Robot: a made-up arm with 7 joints. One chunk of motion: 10 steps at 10 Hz.
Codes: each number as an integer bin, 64 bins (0 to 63) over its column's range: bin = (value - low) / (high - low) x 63, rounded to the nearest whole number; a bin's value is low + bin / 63 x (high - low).
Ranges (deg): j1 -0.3..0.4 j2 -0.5..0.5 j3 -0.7..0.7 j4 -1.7..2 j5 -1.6..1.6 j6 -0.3..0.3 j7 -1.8..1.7
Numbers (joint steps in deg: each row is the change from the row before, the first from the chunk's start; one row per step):
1: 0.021 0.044 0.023 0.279 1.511 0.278 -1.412
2: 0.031 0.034 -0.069 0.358 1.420 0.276 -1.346
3: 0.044 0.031 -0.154 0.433 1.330 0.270 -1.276
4: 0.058 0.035 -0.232 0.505 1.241 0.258 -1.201
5: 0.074 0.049 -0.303 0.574 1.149 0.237 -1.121
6: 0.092 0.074 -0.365 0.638 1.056 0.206 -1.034
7: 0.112 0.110 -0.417 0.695 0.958 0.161 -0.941
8: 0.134 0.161 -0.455 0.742 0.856 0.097 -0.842
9: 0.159 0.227 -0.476 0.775 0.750 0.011 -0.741
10: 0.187 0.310 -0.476 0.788 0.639 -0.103 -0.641
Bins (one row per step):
1: 29 34 33 34 61 61 7
2: 30 34 28 35 59 60 8
3: 31 33 25 36 58 60 9
4: 32 34 21 38 56 59 11
5: 34 35 18 39 54 56 12
6: 35 36 15 40 52 53 14
7: 37 38 13 41 50 48 15
8: 39 42 11 42 48 42 17
9: 41 46 10 42 46 33 19
10: 44 51 10 42 44 21 21

